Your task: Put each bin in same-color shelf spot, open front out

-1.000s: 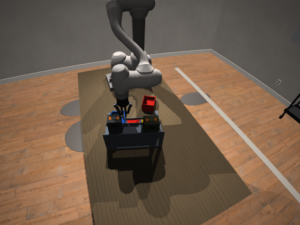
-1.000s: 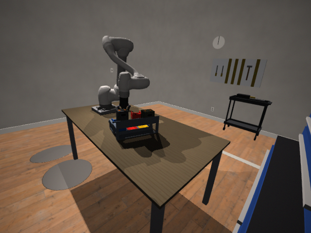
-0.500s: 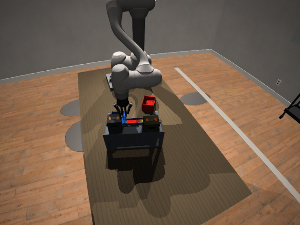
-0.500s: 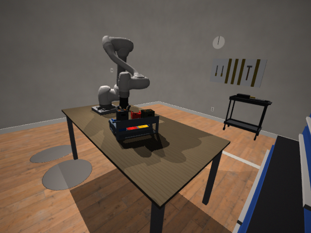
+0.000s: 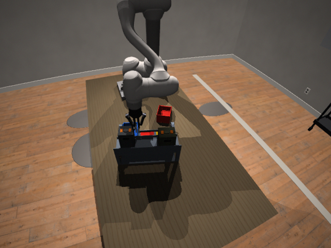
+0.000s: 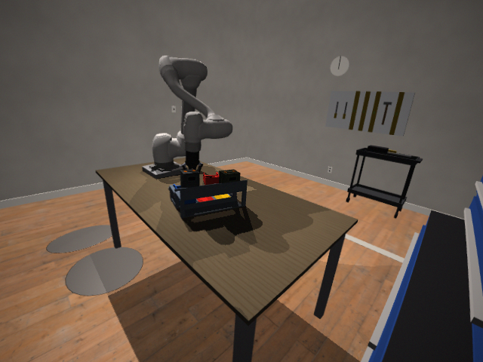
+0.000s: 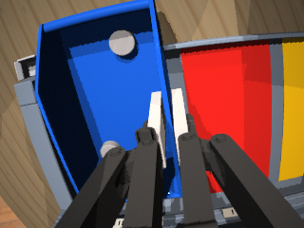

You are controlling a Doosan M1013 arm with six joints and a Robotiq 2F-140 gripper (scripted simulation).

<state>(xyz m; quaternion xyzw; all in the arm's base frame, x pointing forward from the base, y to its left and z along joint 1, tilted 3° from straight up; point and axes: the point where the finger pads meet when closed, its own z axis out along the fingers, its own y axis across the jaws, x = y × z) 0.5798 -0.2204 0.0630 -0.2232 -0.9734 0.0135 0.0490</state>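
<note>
Right now my hand is 4 cm to the left of the blue bin, 4 cm above it and 3 cm past it. From my hand the other things lie so: green toolbox: 21 cm ahead, 10 cm to the left, 6 cm above; then red bin: 28 cm to the left, 10 cm behind, 5 cm below; then dark box: 11 cm to the right, 10 cm ahead, 7 cm above.
</note>
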